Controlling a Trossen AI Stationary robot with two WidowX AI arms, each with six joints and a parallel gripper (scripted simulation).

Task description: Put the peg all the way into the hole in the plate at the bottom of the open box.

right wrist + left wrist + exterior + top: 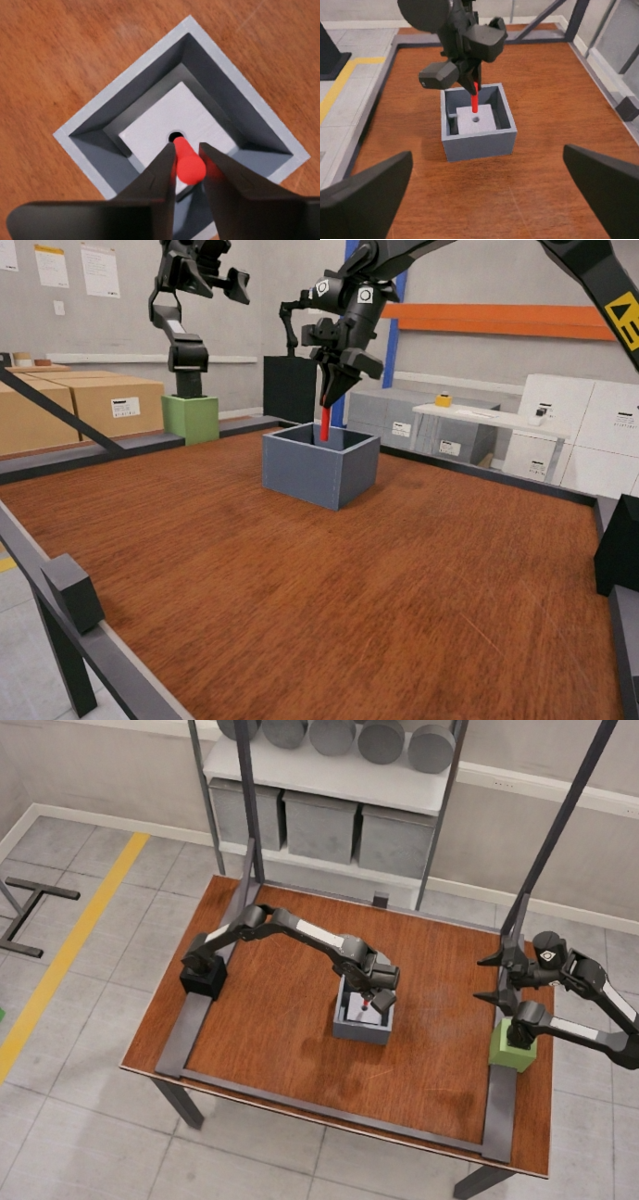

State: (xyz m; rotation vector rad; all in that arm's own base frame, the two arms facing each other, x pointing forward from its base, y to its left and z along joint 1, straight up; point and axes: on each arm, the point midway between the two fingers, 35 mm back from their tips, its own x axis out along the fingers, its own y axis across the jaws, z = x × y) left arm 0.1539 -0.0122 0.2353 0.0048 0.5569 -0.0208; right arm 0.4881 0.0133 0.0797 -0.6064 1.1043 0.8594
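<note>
The red peg lies 50 mm below my right hand. Round my right hand: plate: 140 mm below, 10 mm behind; then grey box: 160 mm below, 10 mm behind.
</note>
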